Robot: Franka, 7 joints.
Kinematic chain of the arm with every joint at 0, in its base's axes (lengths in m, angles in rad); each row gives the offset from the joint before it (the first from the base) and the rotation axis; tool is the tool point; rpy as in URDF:
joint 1: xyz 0 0 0.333 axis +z
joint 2: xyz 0 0 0 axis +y
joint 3: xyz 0 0 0.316 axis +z
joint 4: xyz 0.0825 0 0 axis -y
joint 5: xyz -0.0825 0 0.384 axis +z
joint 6: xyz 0 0 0 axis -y
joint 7: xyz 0.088 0 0 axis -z
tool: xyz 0 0 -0.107 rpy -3.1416 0 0
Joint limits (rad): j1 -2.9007..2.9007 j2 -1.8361..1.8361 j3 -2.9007..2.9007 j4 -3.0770..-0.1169 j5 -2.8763..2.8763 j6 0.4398..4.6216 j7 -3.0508..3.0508
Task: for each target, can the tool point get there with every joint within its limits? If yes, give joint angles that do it. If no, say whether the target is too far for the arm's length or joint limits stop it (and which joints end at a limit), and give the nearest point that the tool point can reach.
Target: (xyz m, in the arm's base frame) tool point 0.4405 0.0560 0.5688
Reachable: yes | joints -1.7317 1.0976 2.1462 -2.3752 1.8472 2.5100 -0.1077
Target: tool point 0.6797 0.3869 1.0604
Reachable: no: too far | nearest point 0.5459 0.3108 0.9173 | short by 0.210 m
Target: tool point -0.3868 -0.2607 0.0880
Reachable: yes | joints 1.0672 -1.0587 2.4273 -2.1876 -0.9996 4.2983 0.7112
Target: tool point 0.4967 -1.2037 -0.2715
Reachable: no: too far | nearest point 0.2968 -0.7193 -0.0282 | short by 0.578 m
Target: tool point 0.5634 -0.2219 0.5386
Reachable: yes | joints 1.8326 -0.2452 -2.2897 -1.7354 -1.8992 3.2660 1.9129
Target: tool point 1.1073 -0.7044 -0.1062
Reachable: no: too far | nearest point 0.6864 -0.4367 0.0607 | short by 0.526 m
